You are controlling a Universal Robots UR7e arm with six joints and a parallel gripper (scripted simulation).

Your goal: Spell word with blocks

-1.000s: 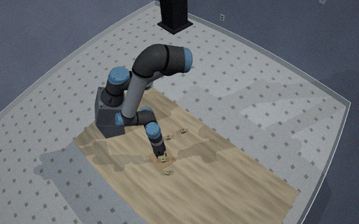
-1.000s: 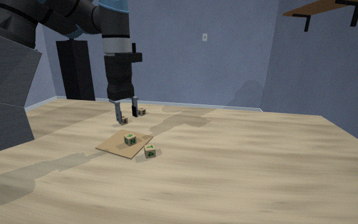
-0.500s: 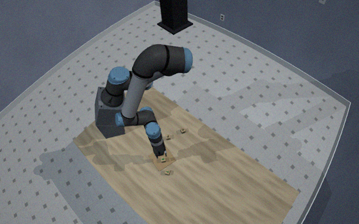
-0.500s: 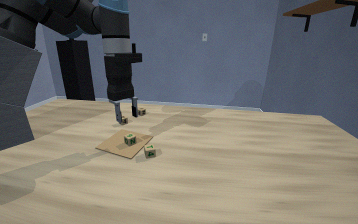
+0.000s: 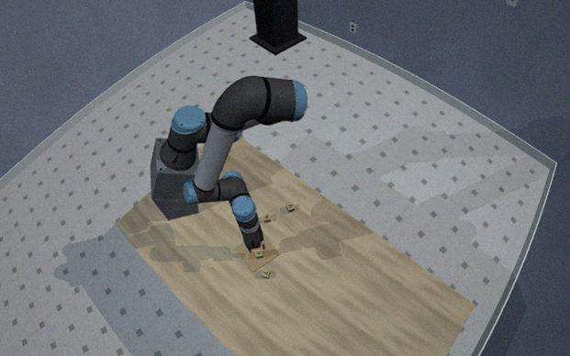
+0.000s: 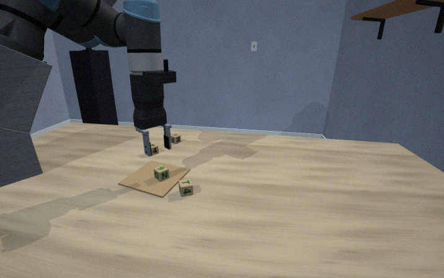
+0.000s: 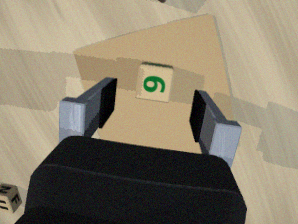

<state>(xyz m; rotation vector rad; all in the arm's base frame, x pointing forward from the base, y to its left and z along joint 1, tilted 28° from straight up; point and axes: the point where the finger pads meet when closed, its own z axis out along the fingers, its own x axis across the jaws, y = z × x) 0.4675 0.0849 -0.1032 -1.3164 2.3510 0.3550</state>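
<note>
My gripper is now 8 cm above the O block. Also, from my hand: tan mat 2 cm behind, 1 cm to the left, 10 cm below; P block 11 cm behind, 14 cm to the left, 9 cm below; T block 9 cm ahead, 4 cm to the right, 9 cm below.
</note>
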